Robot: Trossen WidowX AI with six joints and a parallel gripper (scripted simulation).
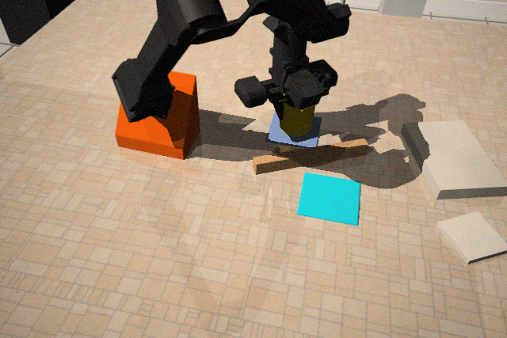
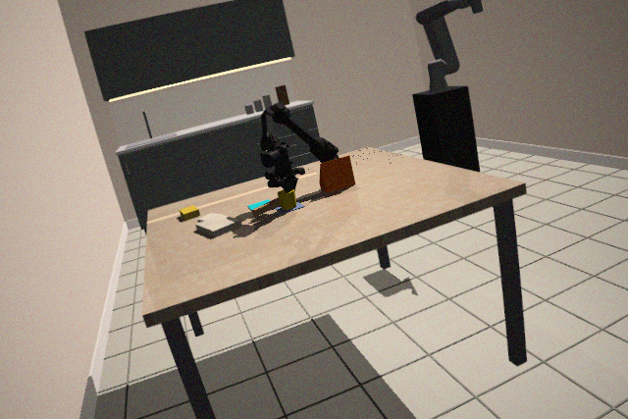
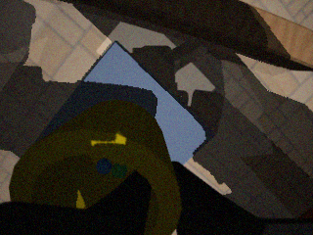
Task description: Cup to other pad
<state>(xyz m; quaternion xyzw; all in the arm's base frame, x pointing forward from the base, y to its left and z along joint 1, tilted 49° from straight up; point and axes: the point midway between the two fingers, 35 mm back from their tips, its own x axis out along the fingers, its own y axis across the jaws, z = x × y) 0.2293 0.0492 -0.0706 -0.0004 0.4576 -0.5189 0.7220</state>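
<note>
The light blue pad lies 2 cm ahead of my gripper tip, 2 cm to the left of it and 5 cm below it. The rest, counted from my gripper tip: cup 2 cm ahead, 2 cm to the left; then wooden bar 7 cm ahead, 6 cm to the right, 3 cm below; then cyan pad 12 cm ahead, 14 cm to the right, 5 cm below.
</note>
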